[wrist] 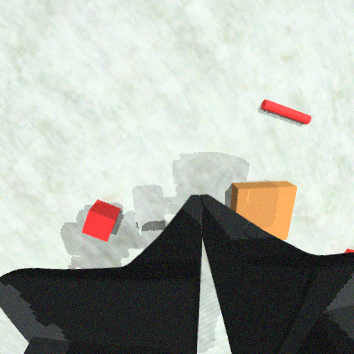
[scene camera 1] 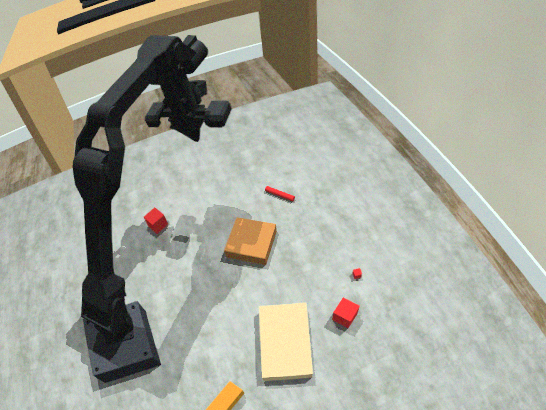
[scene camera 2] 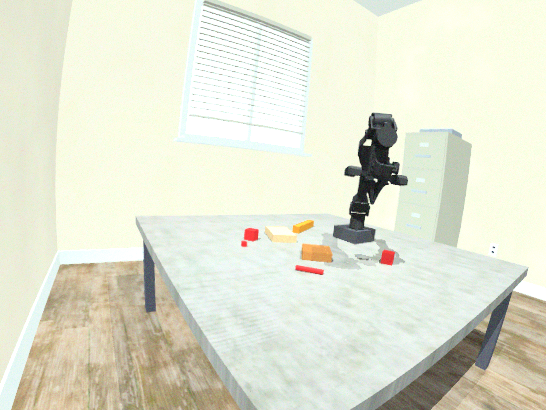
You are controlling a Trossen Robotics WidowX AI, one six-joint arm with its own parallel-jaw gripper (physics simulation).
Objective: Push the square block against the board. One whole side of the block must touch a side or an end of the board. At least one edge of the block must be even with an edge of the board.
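Frame: origin at the arm's base, x ahead, y right, z down, level; metres.
Seen in the pictures: gripper, fingertip midpoint: [wrist: 198, 202] [scene camera 1: 197, 140] [scene camera 2: 371, 204]; arm's base, origin of the base link: [scene camera 1: 118, 328] [scene camera 2: 356, 228].
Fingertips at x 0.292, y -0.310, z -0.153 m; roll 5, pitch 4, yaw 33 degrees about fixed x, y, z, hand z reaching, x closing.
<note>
Pixels of each thing's top centre, then the offset from my fingertips to it.
- pale yellow board, middle of its top: [scene camera 1: 284, 339] [scene camera 2: 280, 230] dy +0.435, dx +0.036, dz +0.180 m
- red rod, middle of its top: [wrist: 288, 111] [scene camera 1: 279, 191] [scene camera 2: 309, 267] dy +0.054, dx +0.165, dz +0.195 m
- orange bar, middle of its top: [scene camera 2: 304, 223] dy +0.557, dx -0.178, dz +0.178 m
The square block, orange-brown [scene camera 1: 251, 241] [scene camera 2: 316, 253] [wrist: 281, 207], lies flat on the table, partly hidden by a finger in the wrist view. The pale yellow board [scene camera 1: 285, 341] [scene camera 2: 281, 234] lies flat and apart from the block, below and a little right of it in scene camera 1. The board does not show in the wrist view. My gripper [scene camera 1: 196, 138] [scene camera 2: 372, 201] [wrist: 198, 202] is shut and empty, with its fingertips together. It hangs high above the table, up and to the left of the block in scene camera 1.
A red cube [scene camera 1: 156, 221] [scene camera 2: 387, 257] [wrist: 101, 221] lies left of the block. A red rod [scene camera 1: 280, 194] [scene camera 2: 309, 270] [wrist: 286, 112] lies beyond it. Another red cube [scene camera 1: 345, 313] [scene camera 2: 251, 234] and a tiny one [scene camera 1: 357, 274] [scene camera 2: 244, 244] lie right of the board. An orange bar [scene camera 1: 226, 397] [scene camera 2: 303, 226] lies near it.
</note>
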